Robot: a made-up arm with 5 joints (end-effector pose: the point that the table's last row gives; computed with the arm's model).
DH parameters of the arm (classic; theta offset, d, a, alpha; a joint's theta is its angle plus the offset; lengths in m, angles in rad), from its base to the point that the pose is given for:
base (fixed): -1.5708 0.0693 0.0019 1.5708
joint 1: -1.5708 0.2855 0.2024 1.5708
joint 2: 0 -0.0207 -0.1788 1.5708
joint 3: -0.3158 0 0.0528 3.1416
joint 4: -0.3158 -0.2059 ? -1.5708
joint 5: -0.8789 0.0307 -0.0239 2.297
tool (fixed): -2.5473 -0.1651 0 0
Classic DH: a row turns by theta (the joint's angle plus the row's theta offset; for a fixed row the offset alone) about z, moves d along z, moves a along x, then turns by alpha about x.
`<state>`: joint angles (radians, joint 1 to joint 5).
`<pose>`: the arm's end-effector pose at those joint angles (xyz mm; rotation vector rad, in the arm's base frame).
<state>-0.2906 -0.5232 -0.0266 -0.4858 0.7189</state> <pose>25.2 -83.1 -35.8 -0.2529 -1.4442 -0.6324</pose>
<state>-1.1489 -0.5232 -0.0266 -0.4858 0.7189</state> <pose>25.2 24.6 -60.9 0.4201 -1.0567 -1.1834</pose>
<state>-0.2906 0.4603 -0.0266 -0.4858 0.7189</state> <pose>-9.3 7.0 -337.0 -0.2864 -0.5513 -0.2125</pose>
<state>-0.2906 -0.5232 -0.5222 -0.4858 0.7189</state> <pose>-9.1 -193.0 -6.6 -0.7846 -1.4825 -0.4908</pose>
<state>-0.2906 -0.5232 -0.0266 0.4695 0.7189</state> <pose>-40.3 -225.3 40.2 -1.2752 -1.4584 -0.3309</pose>
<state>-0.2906 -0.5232 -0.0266 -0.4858 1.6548</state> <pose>-66.4 -139.8 -0.4 -0.3085 -1.9658 -1.4421</pose>
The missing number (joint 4, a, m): 0.131
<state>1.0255 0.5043 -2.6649 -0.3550 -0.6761</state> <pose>161.8 44.4 240.6 1.9347 -0.9294 -0.2035</pose>
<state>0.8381 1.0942 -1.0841 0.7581 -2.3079</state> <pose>58.5 -208.2 124.4 1.1330 -1.9060 0.9265</pose>
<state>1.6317 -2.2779 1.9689 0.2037 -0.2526</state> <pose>-536.1 -67.5 -214.4 -0.0884 -0.8101 2.5687</pose>
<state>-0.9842 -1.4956 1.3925 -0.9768 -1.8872</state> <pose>-475.5 218.0 241.1 0.0903 -2.1664 1.7822</pose>
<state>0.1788 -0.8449 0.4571 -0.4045 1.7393</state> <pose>-111.8 -88.2 87.0 0.1254 -2.3236 -1.3424</pose>
